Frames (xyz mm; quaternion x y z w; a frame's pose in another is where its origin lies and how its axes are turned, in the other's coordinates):
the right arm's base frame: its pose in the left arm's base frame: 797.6 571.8 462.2 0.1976 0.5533 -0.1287 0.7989
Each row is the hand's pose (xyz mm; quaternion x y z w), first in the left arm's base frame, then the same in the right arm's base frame.
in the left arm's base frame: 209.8 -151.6 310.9 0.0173 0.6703 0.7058 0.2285
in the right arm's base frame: -76.4 -918.6 -205.2 -0.5081 0.5508 0.4704 0.4660
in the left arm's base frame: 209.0 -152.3 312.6 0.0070 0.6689 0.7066 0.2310
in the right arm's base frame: -78.3 -919.2 -205.0 -0.5171 0.5471 0.4659 0.4651
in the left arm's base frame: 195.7 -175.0 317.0 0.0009 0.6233 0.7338 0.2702
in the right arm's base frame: -87.4 -944.3 -204.3 -0.5389 0.4936 0.4983 0.4665
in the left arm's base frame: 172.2 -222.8 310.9 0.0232 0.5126 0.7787 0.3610
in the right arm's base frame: -90.7 -997.8 -203.9 -0.5496 0.3666 0.5801 0.4764
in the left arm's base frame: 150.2 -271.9 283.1 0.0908 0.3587 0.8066 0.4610
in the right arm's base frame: -73.1 -1055.6 -208.3 -0.5110 0.2026 0.6831 0.4809
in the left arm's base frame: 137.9 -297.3 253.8 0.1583 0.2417 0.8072 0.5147
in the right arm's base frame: -50.4 -1088.5 -216.0 -0.4530 0.0882 0.7510 0.4723
